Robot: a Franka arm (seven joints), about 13 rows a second.
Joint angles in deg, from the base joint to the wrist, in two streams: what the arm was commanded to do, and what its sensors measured. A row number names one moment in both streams.
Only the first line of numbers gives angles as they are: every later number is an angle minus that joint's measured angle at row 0.
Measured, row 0: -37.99, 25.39, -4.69, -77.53, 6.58, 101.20, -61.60
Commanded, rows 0 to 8: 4.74, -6.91, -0.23, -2.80, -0.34, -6.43, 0.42; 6.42, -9.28, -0.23, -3.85, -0.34, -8.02, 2.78; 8.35, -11.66, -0.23, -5.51, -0.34, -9.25, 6.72; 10.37, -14.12, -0.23, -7.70, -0.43, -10.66, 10.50; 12.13, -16.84, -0.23, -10.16, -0.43, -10.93, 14.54; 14.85, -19.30, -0.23, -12.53, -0.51, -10.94, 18.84; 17.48, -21.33, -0.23, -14.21, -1.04, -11.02, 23.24; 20.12, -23.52, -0.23, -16.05, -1.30, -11.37, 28.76; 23.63, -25.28, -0.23, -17.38, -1.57, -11.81, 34.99
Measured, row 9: 18.38, -19.54, 0.46, -11.72, -0.24, -11.66, 26.08
